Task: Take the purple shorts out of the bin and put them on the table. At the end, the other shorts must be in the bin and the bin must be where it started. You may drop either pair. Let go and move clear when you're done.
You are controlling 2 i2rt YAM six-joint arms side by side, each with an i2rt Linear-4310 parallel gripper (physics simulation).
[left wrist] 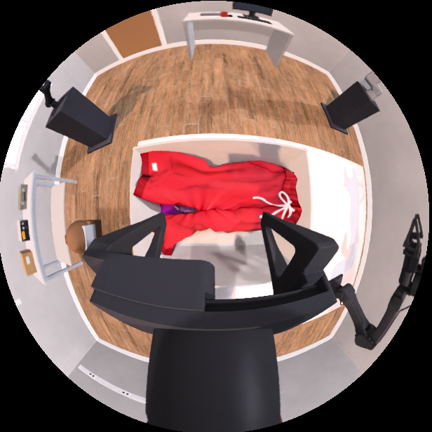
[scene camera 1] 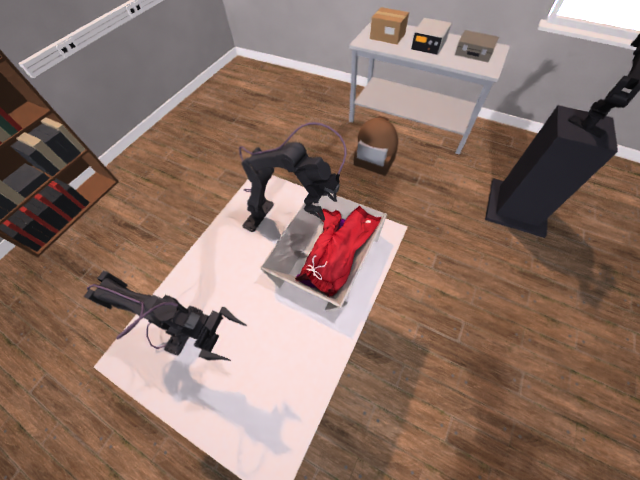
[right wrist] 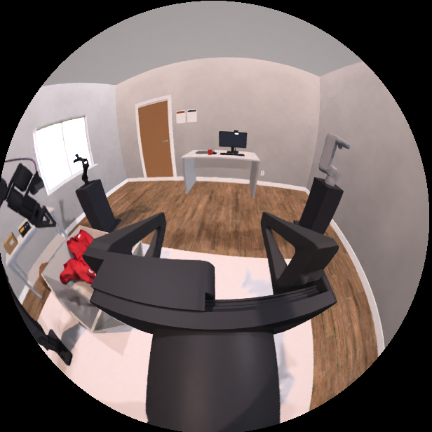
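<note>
Red shorts (scene camera 1: 338, 250) (left wrist: 220, 187) (right wrist: 77, 270) with a white drawstring lie spread along the grey bin (scene camera 1: 298, 235) (left wrist: 304, 185) (right wrist: 65, 296), covering most of the purple shorts (scene camera 1: 343, 222) (left wrist: 169, 209). A small purple patch shows in the left wrist view beside the red legs. The bin stands on the white table. My left gripper (scene camera 1: 325, 205) (left wrist: 213, 217) is open and empty, pointing down over the side of the bin nearest the arms, above the red cloth. My right gripper (scene camera 1: 237, 342) (right wrist: 213, 217) is open and empty over the table, apart from the bin.
The white table top (scene camera 1: 248, 408) extends beyond the bin toward the right arm. A brown chair-like object (scene camera 1: 378, 136), a shelf table (scene camera 1: 429, 59) with boxes and a dark pedestal (scene camera 1: 553, 165) stand on the floor. A bookcase (scene camera 1: 98, 184) stands at the far left of the scene view.
</note>
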